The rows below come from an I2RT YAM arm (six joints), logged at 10 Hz.
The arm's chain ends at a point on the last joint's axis. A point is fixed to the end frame.
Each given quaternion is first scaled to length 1.
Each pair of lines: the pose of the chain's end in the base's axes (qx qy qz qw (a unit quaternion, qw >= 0); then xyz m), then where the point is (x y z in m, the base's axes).
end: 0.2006 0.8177 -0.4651 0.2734 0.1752 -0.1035 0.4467
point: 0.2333 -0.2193 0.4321
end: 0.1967 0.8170 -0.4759 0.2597 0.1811 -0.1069 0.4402
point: 0.2373 -0.2236 0.4256
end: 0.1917 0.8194 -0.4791 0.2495 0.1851 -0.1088 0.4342
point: 0.2407 -0.2256 0.4184
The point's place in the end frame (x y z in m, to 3 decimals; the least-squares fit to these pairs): -0.044 -0.013 0.122
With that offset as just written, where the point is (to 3 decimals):
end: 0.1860 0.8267 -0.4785 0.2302 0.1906 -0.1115 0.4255
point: 0.245 -0.228 0.406
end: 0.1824 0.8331 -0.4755 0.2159 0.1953 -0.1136 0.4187
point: 0.248 -0.230 0.396
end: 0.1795 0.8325 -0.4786 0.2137 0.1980 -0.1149 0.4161
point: 0.251 -0.232 0.394
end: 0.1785 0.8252 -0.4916 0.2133 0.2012 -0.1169 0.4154
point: 0.253 -0.235 0.396
